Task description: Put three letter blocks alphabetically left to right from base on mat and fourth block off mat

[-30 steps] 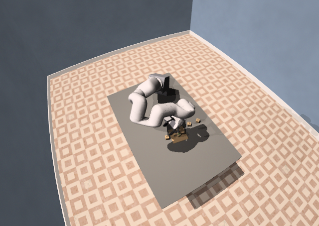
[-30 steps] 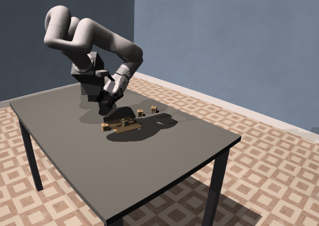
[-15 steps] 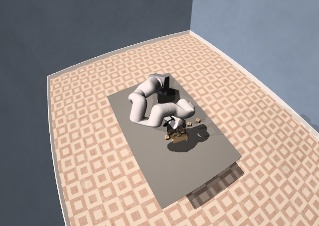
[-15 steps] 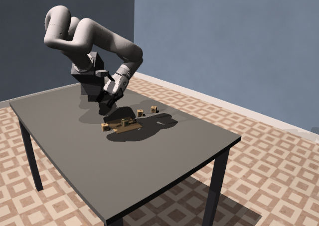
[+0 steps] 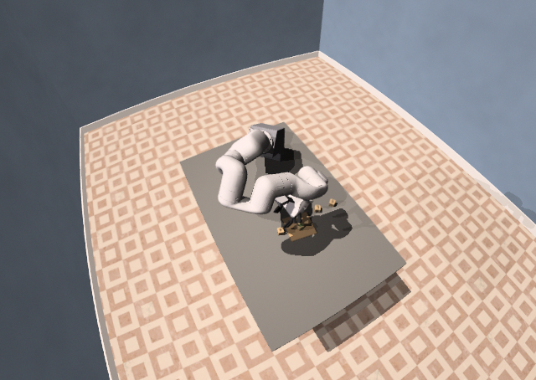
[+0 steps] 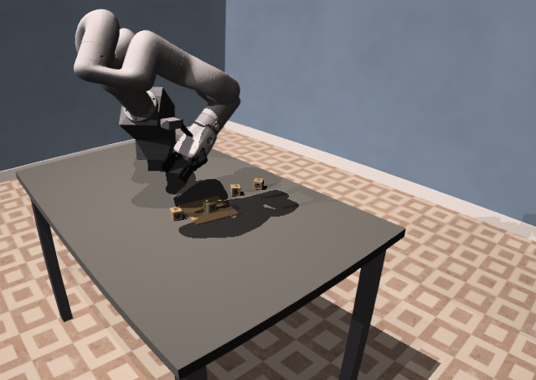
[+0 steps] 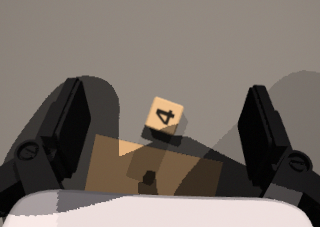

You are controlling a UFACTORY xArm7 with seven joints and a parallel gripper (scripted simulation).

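Right now my hand is 5 cm short of the tan mat, 9 cm to the right of it and 14 cm above it.
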